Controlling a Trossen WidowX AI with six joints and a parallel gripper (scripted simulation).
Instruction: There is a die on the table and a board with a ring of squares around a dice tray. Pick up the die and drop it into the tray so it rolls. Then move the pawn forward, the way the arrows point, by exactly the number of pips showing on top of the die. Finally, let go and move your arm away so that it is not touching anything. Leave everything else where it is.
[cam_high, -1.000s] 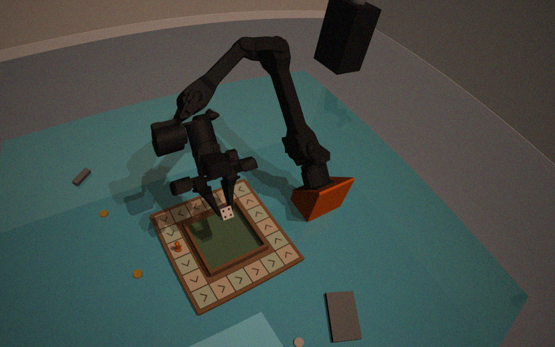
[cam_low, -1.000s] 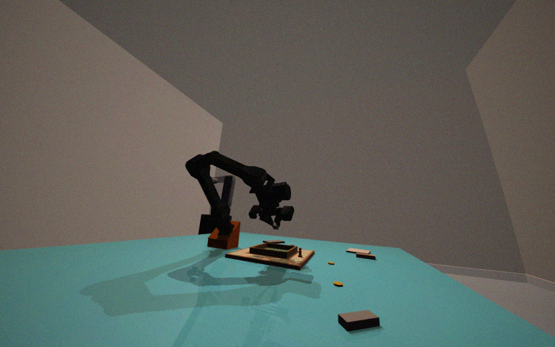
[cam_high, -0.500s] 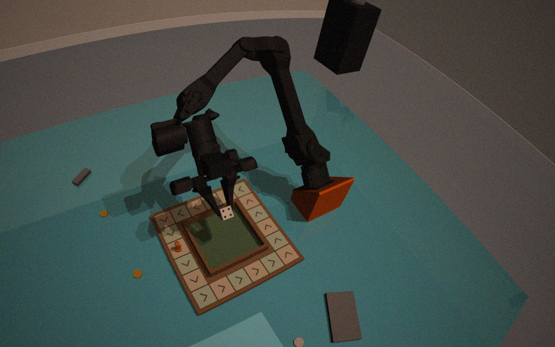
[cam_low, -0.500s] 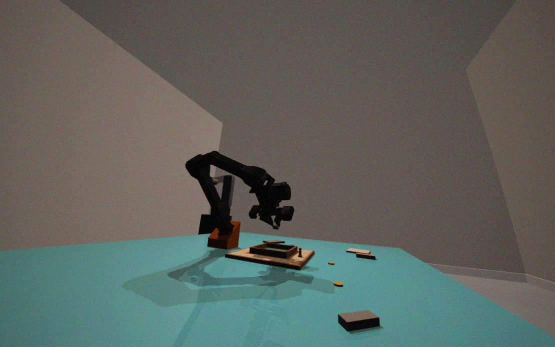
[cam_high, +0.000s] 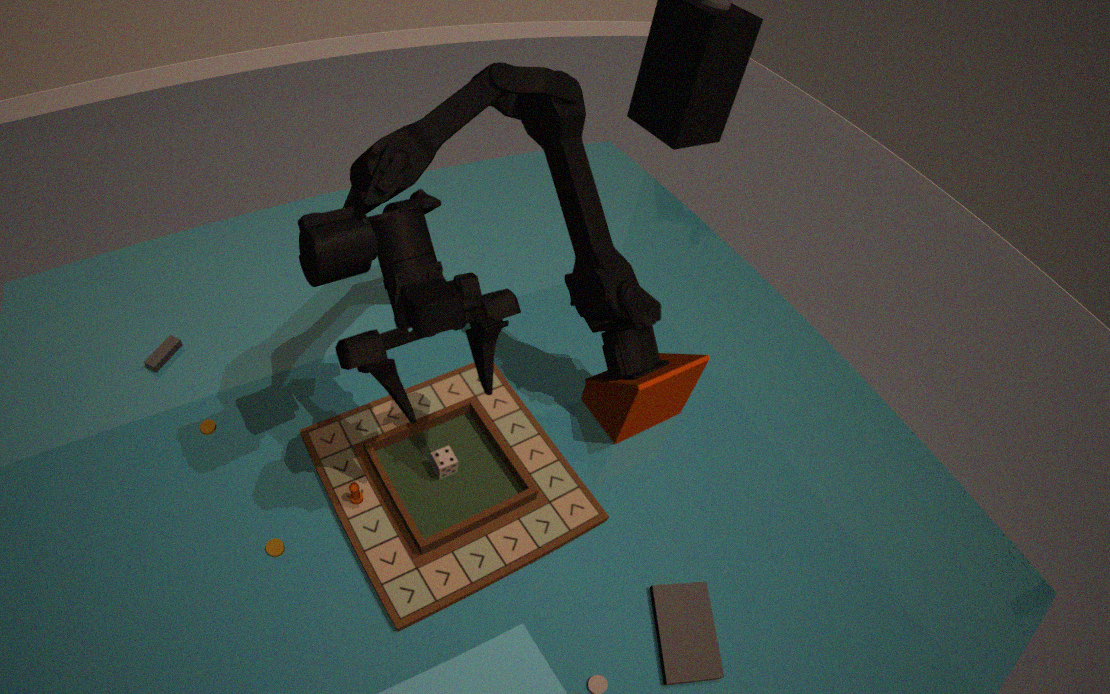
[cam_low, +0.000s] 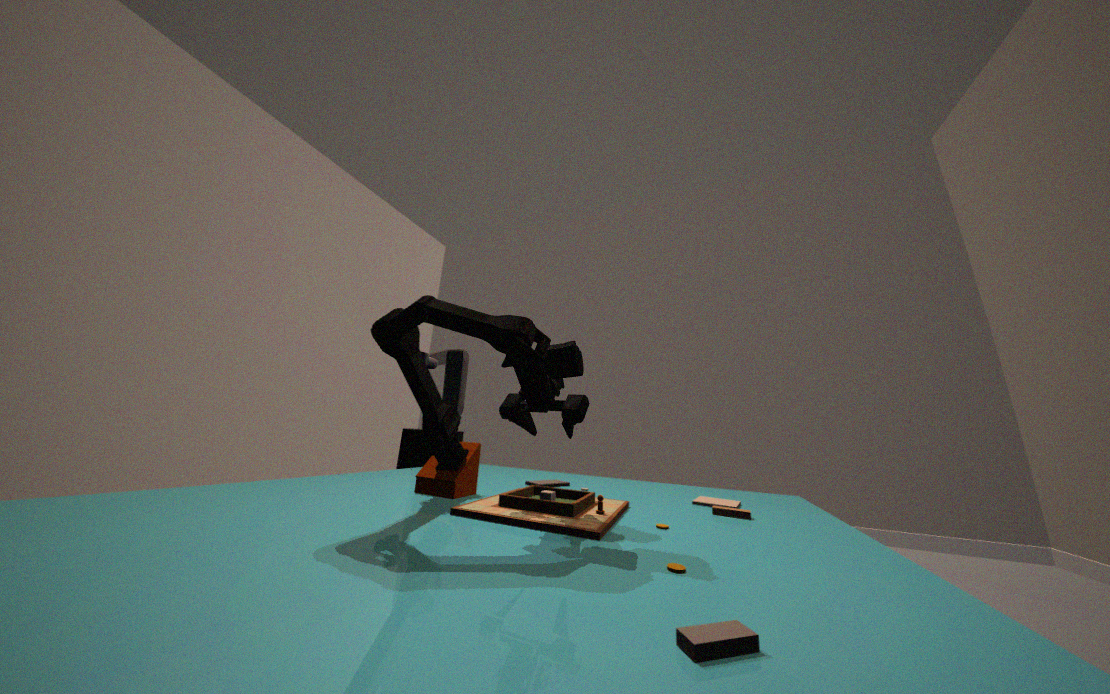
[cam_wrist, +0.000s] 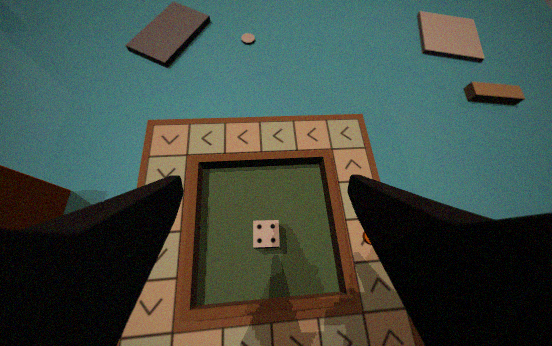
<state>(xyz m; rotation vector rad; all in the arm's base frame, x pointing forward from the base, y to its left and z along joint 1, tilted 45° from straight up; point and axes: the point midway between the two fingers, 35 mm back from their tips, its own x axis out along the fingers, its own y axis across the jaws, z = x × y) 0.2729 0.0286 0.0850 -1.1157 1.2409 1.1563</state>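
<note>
My gripper tip is now 12 cm above the orange pawn, 11 cm short of it and 2 cm to the left of it. Round my gripper tip: green dice tray 15 cm below; then white disc 30 cm to the left, 15 cm below; then white die 13 cm below, 1 cm to the right.
</note>
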